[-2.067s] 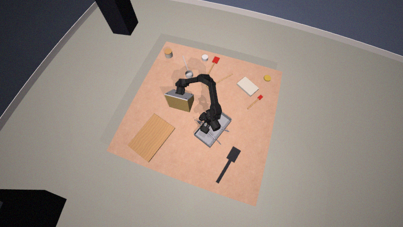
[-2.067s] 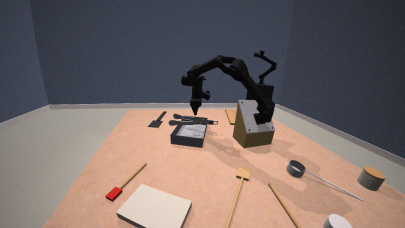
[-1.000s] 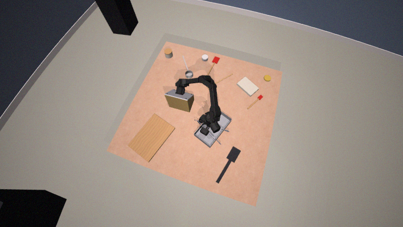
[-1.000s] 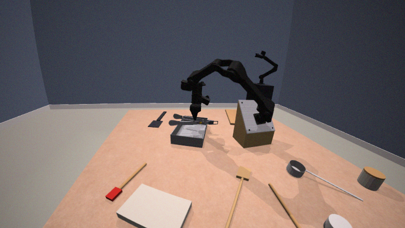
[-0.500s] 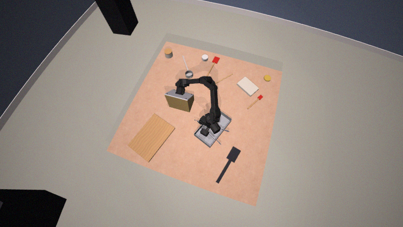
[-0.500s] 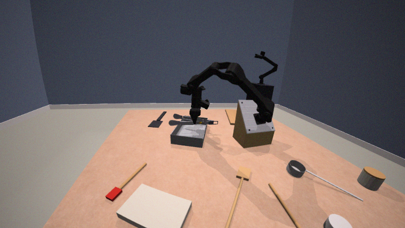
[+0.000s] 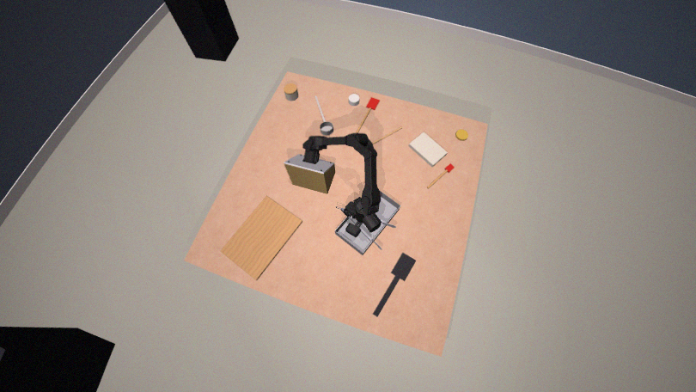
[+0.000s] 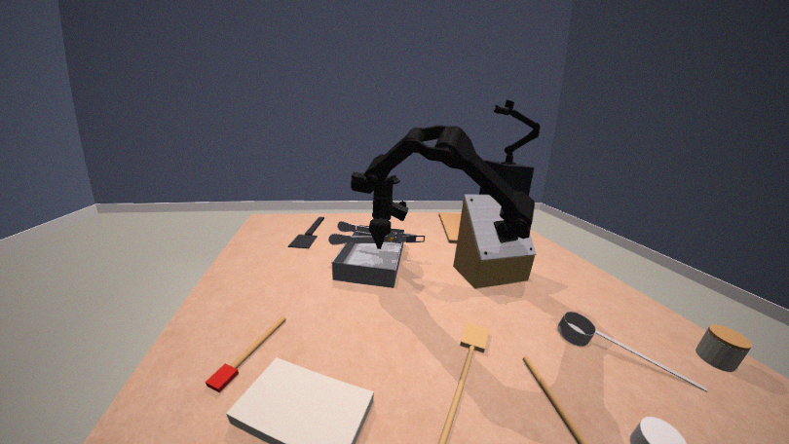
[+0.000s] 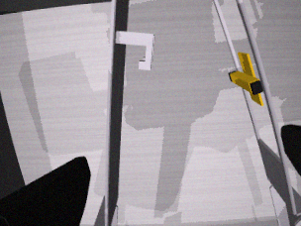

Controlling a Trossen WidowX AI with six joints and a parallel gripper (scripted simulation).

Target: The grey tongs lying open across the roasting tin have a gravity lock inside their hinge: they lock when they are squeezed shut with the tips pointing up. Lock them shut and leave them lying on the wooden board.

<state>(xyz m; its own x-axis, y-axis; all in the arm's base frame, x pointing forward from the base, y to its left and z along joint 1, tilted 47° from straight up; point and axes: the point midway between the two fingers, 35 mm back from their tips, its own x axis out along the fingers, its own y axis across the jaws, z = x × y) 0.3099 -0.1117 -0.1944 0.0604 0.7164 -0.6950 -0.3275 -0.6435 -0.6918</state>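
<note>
Right now the roasting tin is 3 cm to the left of my gripper tip, 3 cm ahead of it and 2 cm below it. Also, from my gripper tip: yellow slider 3 cm to the left, 3 cm behind, 2 cm above; then wooden board 46 cm behind, 17 cm to the right, 4 cm below; then black spatula 23 cm to the right, 22 cm ahead, 4 cm below.
</note>
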